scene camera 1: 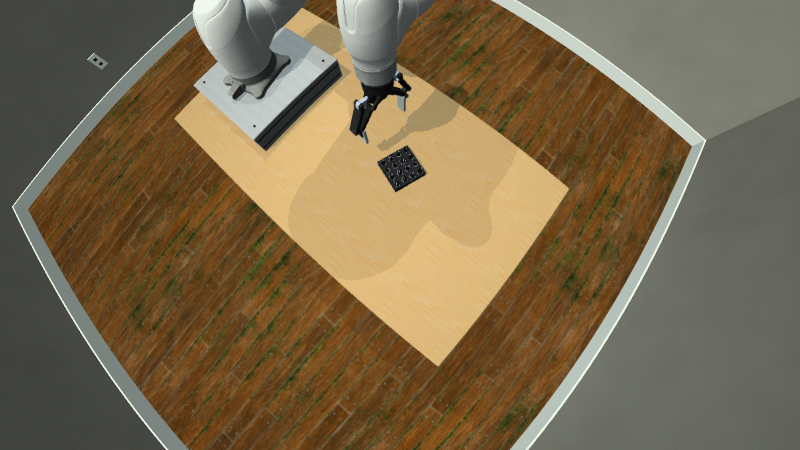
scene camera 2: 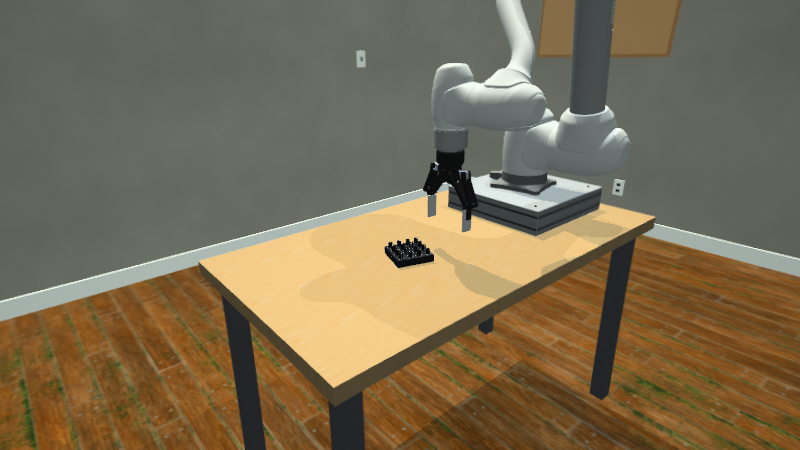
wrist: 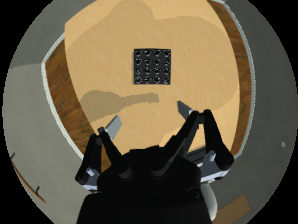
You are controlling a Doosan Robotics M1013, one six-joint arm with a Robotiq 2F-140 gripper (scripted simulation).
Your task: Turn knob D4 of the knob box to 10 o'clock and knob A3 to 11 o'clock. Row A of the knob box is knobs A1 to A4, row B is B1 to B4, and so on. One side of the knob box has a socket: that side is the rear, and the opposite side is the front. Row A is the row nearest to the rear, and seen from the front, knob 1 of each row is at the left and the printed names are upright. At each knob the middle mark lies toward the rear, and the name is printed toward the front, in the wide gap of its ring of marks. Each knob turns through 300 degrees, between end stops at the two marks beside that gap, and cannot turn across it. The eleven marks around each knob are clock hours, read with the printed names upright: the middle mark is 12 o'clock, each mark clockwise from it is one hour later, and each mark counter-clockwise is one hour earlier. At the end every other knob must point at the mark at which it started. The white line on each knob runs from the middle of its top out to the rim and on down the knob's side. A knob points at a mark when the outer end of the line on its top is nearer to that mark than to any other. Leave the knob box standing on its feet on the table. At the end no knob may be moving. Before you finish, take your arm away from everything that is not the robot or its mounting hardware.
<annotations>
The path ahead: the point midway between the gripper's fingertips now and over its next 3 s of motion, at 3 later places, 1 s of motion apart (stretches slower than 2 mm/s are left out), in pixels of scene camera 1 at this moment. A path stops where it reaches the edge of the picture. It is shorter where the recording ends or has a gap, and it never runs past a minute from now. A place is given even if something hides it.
My gripper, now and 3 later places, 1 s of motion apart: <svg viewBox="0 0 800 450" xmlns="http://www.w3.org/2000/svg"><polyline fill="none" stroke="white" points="383,124 388,132 396,146 401,160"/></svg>
</annotations>
